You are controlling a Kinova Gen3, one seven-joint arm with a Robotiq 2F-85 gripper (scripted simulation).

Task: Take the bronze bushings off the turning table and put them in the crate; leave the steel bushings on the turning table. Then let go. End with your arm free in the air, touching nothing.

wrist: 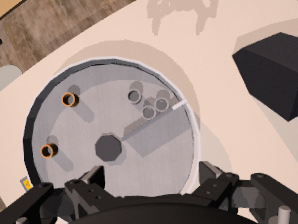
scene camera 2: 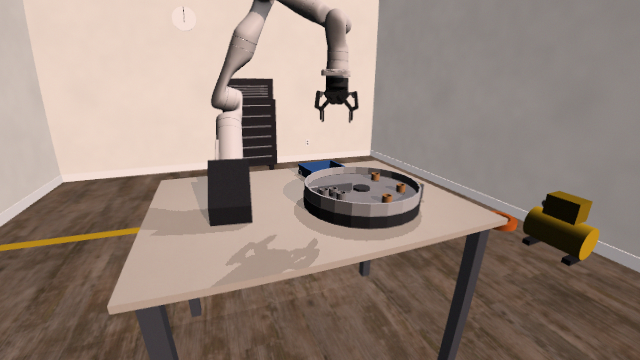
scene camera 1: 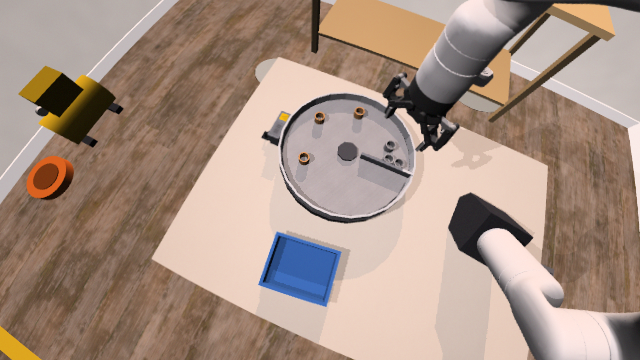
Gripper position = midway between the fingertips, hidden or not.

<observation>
In view: my gripper [scene camera 1: 403, 131], a grey turning table [scene camera 1: 336, 179] and a blue crate [scene camera 1: 295, 267].
My gripper shows as well in the wrist view [wrist: 151, 174] and in scene camera 2 [scene camera 2: 336, 122]. The grey turning table also shows in the wrist view [wrist: 156, 161] and in scene camera 2 [scene camera 2: 364, 190].
</observation>
